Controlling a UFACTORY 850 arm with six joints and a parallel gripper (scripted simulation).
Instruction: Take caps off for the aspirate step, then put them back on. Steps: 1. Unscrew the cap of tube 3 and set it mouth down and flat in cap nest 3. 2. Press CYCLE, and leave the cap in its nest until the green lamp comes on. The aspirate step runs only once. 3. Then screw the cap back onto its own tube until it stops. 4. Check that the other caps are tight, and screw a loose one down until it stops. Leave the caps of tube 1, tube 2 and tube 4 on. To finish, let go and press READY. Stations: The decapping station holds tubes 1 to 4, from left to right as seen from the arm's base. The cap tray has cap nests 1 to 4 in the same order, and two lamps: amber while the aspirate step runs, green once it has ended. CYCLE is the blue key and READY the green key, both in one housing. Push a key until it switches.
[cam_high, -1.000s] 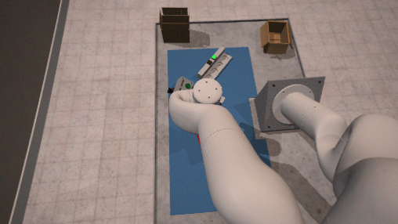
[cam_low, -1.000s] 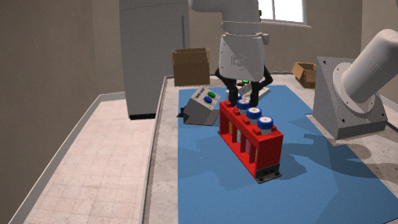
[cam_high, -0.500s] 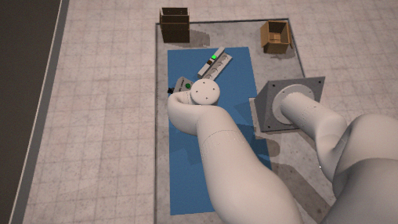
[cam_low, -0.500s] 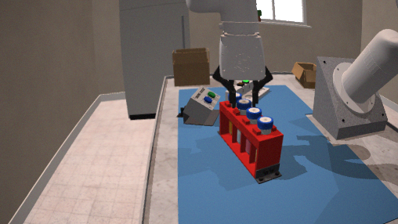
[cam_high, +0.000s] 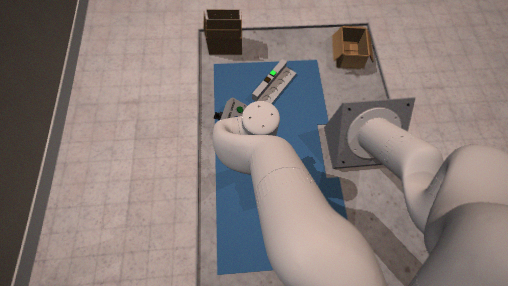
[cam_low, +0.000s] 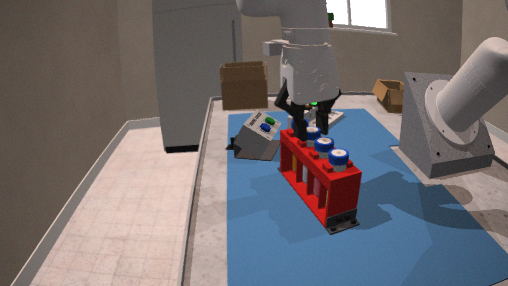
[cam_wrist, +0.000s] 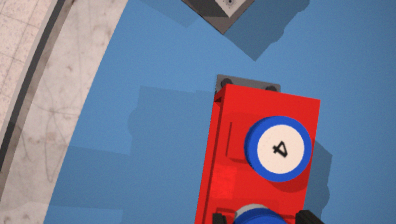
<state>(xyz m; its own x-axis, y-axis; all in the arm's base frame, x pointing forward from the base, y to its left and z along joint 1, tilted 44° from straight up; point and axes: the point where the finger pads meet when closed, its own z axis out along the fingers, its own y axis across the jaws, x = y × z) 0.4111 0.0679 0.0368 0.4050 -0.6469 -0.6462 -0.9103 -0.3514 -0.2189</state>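
Right now my hand is 1 cm above the blue cap. Also, from my hand: blue key: 17 cm to the right, 8 cm ahead, 6 cm below; grey key housing: 19 cm to the right, 8 cm below, 8 cm ahead; cap marked 4: 5 cm to the right, 2 cm below, 1 cm ahead.
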